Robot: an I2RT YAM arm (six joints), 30 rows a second.
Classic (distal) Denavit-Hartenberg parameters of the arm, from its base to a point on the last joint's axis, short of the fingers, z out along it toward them. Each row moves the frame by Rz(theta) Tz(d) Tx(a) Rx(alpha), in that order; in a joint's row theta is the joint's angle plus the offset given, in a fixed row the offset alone. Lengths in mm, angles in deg.
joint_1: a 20; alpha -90; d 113.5; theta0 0
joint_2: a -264; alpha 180; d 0; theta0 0
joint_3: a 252.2; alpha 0; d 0; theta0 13.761
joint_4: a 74; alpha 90; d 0; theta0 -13.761
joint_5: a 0; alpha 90; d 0; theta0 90
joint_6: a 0; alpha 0; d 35.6; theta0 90
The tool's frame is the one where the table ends.
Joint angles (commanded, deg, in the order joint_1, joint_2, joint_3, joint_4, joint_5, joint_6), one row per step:
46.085, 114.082, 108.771, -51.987, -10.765, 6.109
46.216, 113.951, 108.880, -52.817, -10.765, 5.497
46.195, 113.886, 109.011, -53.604, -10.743, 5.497
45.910, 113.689, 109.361, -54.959, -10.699, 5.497
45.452, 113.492, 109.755, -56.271, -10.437, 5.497
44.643, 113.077, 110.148, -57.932, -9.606, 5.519
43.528, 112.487, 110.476, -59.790, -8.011, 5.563
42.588, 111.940, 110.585, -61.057, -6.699, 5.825
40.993, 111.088, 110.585, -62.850, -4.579, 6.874
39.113, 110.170, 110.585, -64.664, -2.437, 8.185
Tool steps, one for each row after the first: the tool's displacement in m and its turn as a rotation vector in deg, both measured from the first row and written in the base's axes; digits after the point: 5 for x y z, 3 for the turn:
-0.00188, -0.00052, 0.00069, -0.566, 0.097, 0.639
-0.00269, -0.00161, 0.00107, -1.004, 0.495, 0.608
-0.00286, -0.00492, 0.00301, -1.607, 1.035, 0.302
-0.00195, -0.00914, 0.00522, -2.275, 1.387, -0.290
0.00006, -0.01635, 0.00860, -3.369, 1.510, -1.539
0.00309, -0.02622, 0.01262, -4.989, 1.265, -3.487
0.00551, -0.03444, 0.01576, -6.161, 1.069, -5.293
0.00962, -0.04793, 0.01992, -7.869, 1.015, -8.807
0.01419, -0.06323, 0.02451, -9.484, 1.045, -12.827

